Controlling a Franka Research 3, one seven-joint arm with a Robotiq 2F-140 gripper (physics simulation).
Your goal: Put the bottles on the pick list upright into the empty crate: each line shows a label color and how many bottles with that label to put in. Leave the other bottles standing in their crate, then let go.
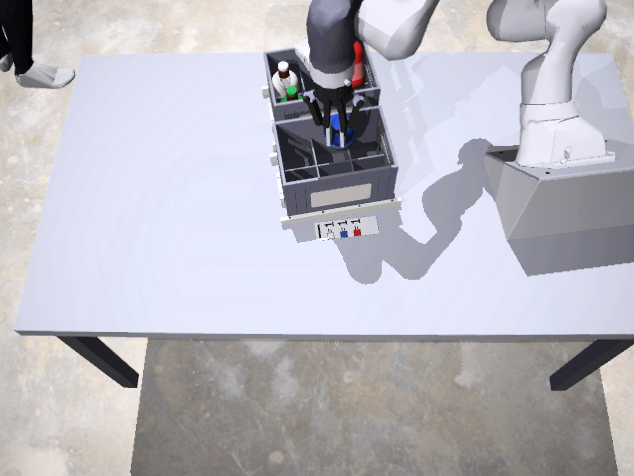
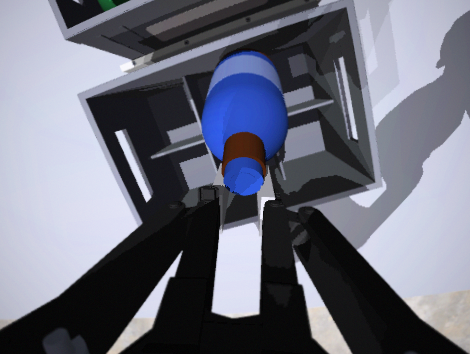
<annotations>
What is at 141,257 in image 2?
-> My gripper.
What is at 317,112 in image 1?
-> My gripper.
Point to a blue bottle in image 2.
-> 244,123
</annotations>
